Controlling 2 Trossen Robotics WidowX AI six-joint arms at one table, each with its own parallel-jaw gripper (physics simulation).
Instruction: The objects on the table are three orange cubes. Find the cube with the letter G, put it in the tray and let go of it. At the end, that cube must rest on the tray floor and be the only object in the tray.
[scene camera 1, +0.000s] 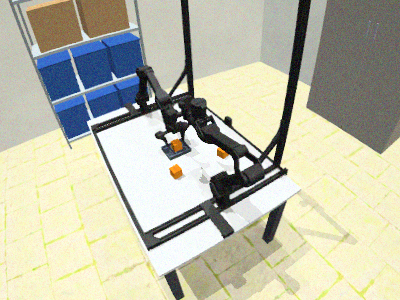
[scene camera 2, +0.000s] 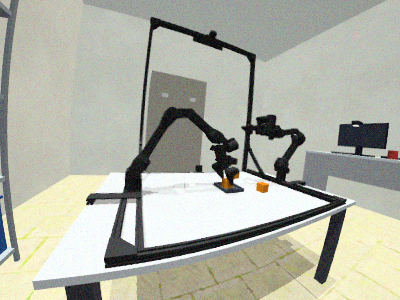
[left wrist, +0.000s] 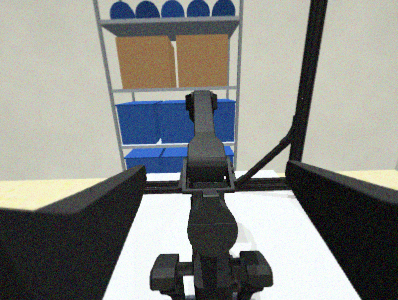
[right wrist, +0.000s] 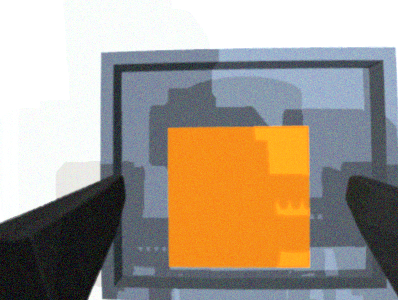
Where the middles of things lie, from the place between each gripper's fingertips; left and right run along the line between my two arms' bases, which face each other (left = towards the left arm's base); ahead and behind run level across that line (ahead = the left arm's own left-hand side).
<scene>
I see the dark tray (right wrist: 114, 63) 34 cm below my left hand and 8 cm to the right of it. The rest, counted from my left hand: tray floor (right wrist: 334, 103) 34 cm below, 8 cm to the right.
I see my right gripper 10 mm short of the dark tray and 20 mm above it. From my right hand the other things lie so: tray floor: 10 mm ahead, 30 mm below.
</scene>
